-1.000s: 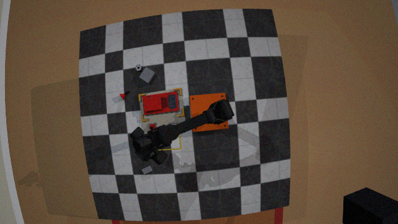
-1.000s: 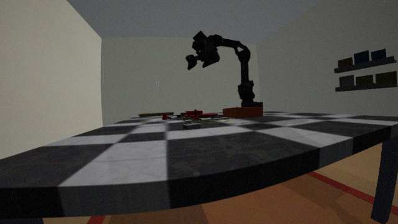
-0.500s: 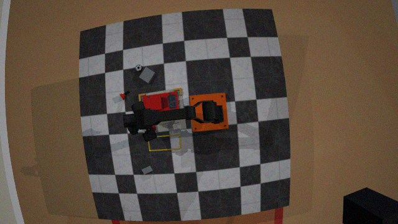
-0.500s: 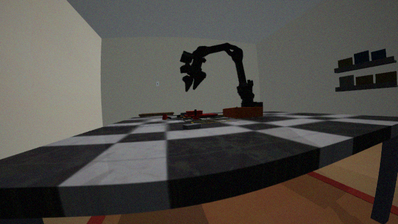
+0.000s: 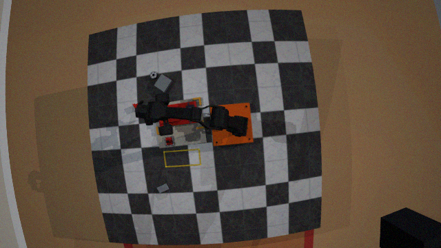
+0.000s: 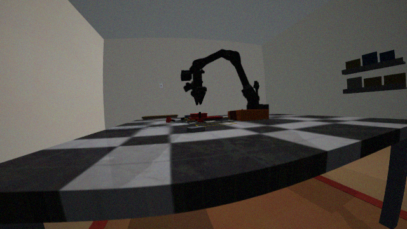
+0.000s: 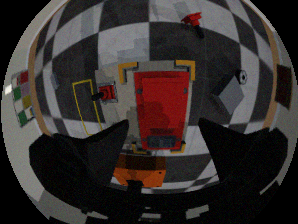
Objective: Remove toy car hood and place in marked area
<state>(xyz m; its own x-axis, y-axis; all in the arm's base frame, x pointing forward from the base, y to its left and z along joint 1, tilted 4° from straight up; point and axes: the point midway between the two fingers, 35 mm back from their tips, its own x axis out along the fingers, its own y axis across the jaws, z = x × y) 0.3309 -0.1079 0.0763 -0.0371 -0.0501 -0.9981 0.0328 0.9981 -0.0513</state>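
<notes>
Now: the red hood panel 6 cm below my gripper tip. Round my gripper tip: white wheel: 6 cm ahead, 23 cm to the right, 9 cm below.
</notes>
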